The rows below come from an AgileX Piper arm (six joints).
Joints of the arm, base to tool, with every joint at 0 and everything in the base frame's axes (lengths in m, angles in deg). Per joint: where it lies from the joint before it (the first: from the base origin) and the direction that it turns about. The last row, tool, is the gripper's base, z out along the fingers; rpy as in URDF.
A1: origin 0 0 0.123 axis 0 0 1
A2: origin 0 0 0 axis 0 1 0
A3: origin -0.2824 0 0.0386 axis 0 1 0
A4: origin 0.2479 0 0.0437 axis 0.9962 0 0.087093
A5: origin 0 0 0 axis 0 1 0
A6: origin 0.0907 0 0.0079 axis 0.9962 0 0.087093
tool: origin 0 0 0 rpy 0 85 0
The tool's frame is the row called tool.
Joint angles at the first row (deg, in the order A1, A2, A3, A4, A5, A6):
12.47, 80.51, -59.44, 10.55, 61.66, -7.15
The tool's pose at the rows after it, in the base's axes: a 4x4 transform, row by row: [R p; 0 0 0 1], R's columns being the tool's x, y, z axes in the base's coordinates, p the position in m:
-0.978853, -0.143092, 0.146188, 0.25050; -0.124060, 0.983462, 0.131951, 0.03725; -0.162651, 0.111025, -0.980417, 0.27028; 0, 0, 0, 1
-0.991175, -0.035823, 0.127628, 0.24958; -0.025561, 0.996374, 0.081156, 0.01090; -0.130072, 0.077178, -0.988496, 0.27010; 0, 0, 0, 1
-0.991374, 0.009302, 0.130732, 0.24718; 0.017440, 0.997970, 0.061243, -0.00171; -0.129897, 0.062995, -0.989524, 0.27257; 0, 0, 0, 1
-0.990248, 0.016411, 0.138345, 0.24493; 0.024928, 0.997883, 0.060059, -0.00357; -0.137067, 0.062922, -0.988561, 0.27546; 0, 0, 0, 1
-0.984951, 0.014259, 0.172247, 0.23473; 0.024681, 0.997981, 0.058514, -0.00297; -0.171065, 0.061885, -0.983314, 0.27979; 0, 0, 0, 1
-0.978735, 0.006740, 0.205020, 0.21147; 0.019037, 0.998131, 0.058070, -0.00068; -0.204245, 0.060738, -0.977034, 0.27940; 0, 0, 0, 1
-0.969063, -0.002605, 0.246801, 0.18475; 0.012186, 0.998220, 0.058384, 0.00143; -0.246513, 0.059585, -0.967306, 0.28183; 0, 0, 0, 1
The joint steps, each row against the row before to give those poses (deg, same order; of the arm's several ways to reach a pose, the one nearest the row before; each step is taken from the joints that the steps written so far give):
-6.40, 0.00, 0.00, -3.21, 3.22, 2.88
-5.22, -0.13, 0.00, -2.39, 1.83, 1.68
-2.62, -0.62, 0.00, -0.89, 0.61, 0.26
-0.46, -0.69, 0.00, 0.00, 0.27, 0.00
0.06, -2.84, 1.69, 0.00, -0.83, 0.00
0.40, -5.44, 4.73, 0.00, -1.21, 0.00
0.40, -6.60, 4.33, 0.00, -0.23, 0.00

